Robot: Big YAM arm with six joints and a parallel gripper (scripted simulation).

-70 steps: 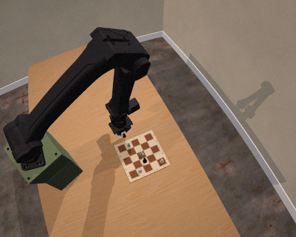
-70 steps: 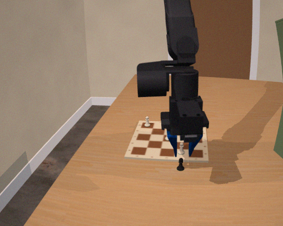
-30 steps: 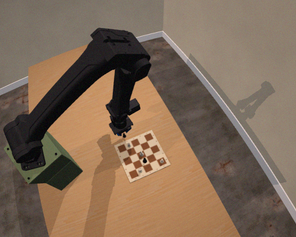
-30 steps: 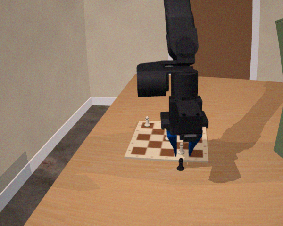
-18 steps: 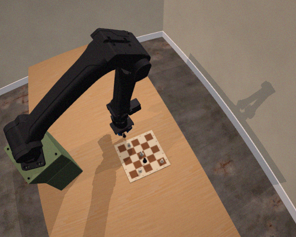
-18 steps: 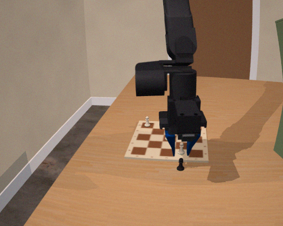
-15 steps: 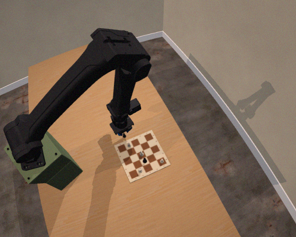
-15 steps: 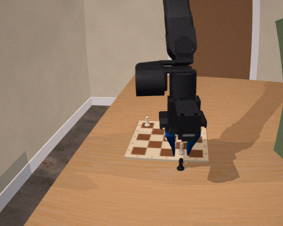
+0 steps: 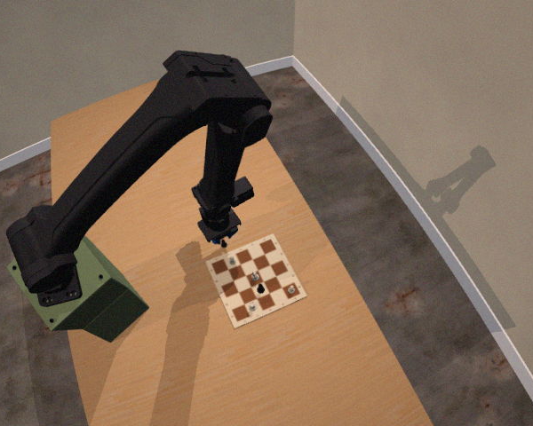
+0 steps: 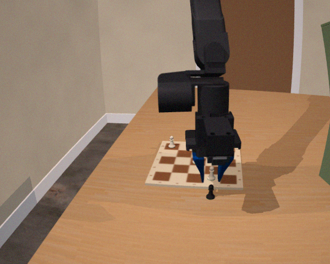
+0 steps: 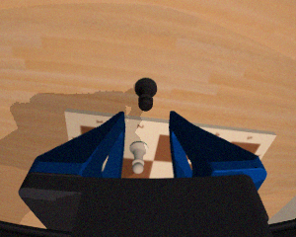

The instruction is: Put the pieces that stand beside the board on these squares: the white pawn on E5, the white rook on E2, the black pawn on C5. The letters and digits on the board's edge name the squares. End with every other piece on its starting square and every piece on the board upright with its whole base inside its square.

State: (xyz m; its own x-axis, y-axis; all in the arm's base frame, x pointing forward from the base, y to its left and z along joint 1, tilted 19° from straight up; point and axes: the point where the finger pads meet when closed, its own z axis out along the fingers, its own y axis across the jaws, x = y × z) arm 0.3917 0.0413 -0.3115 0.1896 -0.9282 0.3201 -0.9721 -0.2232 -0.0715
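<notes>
The black pawn is 30 mm below my hand. The rest, counted from my hand: tall black piece: 170 mm to the right, 50 mm ahead, 20 mm below; tall white piece: 130 mm to the right, 50 mm ahead, 30 mm below; chessboard: 130 mm to the right, 40 mm below, 40 mm ahead.
</notes>
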